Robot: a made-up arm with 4 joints. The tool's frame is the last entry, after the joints. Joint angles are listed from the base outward. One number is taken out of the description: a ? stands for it. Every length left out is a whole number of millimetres.
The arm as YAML. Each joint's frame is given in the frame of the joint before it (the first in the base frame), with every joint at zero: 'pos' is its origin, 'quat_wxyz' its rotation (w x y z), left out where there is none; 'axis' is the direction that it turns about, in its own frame. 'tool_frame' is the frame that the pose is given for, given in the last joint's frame.
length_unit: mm
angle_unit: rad
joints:
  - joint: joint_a
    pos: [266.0, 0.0, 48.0]
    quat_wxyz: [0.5, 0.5, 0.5, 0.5]
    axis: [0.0, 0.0, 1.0]
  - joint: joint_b
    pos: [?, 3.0, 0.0]
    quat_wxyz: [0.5, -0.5, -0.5, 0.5]
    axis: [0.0, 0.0, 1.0]
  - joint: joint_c
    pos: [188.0, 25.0, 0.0]
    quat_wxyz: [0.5, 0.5, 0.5, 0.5]
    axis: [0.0, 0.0, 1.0]
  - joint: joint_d
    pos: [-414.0, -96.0, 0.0]
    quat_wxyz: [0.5, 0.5, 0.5, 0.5]
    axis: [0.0, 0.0, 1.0]
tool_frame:
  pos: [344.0, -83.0, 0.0]
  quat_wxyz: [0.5, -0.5, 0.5, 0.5]
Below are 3 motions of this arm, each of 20 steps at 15 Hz.
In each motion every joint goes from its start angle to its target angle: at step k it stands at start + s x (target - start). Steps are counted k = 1, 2, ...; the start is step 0. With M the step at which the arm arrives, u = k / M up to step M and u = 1 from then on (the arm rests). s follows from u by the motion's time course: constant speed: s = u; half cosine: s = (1 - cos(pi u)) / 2; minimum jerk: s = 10 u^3 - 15 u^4 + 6 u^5.
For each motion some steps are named. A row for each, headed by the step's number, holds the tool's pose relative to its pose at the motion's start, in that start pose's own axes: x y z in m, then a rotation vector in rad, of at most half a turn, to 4 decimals.
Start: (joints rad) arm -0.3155 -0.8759 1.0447 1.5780
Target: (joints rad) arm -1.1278 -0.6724 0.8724 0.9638
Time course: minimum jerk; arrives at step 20
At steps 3, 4, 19, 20:
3: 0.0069 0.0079 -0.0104 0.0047 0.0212 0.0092
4: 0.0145 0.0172 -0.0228 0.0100 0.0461 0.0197
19: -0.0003 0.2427 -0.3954 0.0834 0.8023 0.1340
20: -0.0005 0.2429 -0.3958 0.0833 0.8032 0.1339

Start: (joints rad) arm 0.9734 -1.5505 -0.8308 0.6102
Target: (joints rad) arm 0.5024 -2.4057 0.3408 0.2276
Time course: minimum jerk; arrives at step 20
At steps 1, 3, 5, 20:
1: 0.0004 0.0006 0.0002 -0.0003 0.0001 0.0010
3: 0.0103 0.0142 0.0032 -0.0065 0.0022 0.0242
5: 0.0394 0.0570 0.0083 -0.0212 0.0131 0.0960
20: 0.1134 0.5952 -0.2381 0.3269 0.5313 0.9551

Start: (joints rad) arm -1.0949 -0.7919 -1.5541 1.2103
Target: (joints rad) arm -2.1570 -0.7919 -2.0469 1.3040
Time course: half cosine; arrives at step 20
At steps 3, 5, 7, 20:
3: -0.0286 -0.0163 -0.0138 -0.0052 0.0495 -0.0619
5: -0.0807 -0.0397 -0.0350 -0.0115 0.1336 -0.1659
7: -0.1593 -0.0626 -0.0595 -0.0149 0.2505 -0.3078
20: -0.6498 0.0589 -0.0747 0.1002 0.9298 -1.0971

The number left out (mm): 170.0
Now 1 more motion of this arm.
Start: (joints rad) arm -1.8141 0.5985 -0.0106 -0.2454
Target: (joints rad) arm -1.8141 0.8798 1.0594 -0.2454
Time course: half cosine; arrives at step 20
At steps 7, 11, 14, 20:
7: 0.0420 0.1326 0.0010 -0.0104 -0.0031 0.3018
11: 0.0398 0.2891 0.0006 -0.0486 -0.0032 0.6372
14: 0.0072 0.3952 -0.0052 -0.0926 0.0011 0.8717
20: -0.0455 0.4863 -0.0176 -0.1478 0.0104 1.0929

